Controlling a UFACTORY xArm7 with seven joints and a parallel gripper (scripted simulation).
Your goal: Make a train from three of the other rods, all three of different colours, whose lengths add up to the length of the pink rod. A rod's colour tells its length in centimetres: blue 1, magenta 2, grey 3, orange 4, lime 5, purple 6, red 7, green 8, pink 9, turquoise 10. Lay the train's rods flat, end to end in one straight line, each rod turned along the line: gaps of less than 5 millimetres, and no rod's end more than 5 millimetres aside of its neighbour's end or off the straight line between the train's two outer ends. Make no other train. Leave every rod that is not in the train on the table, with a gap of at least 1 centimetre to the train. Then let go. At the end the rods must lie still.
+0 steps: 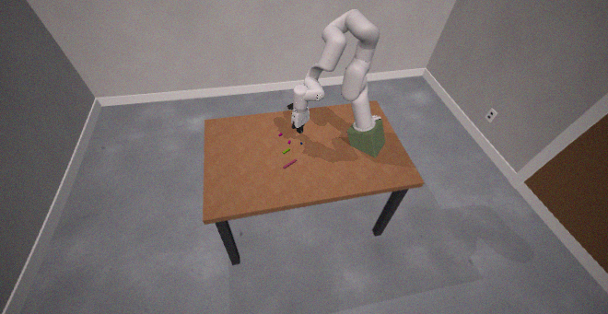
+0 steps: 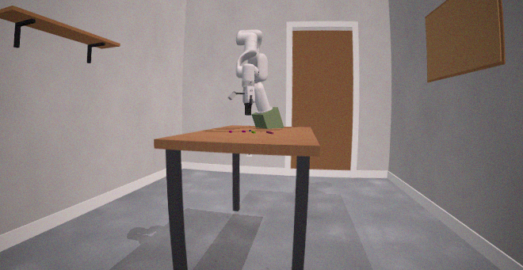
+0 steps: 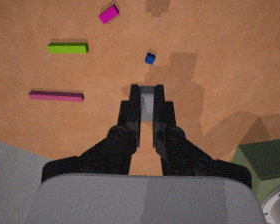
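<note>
The blue rod is 10 mm behind my hand, 10 mm to the left of it and 120 mm below it. Round my hand: lime rod 80 mm ahead, 50 mm to the left, 120 mm below; pink rod 80 mm ahead, 150 mm to the left, 120 mm below; grey rod 20 mm below.
</note>
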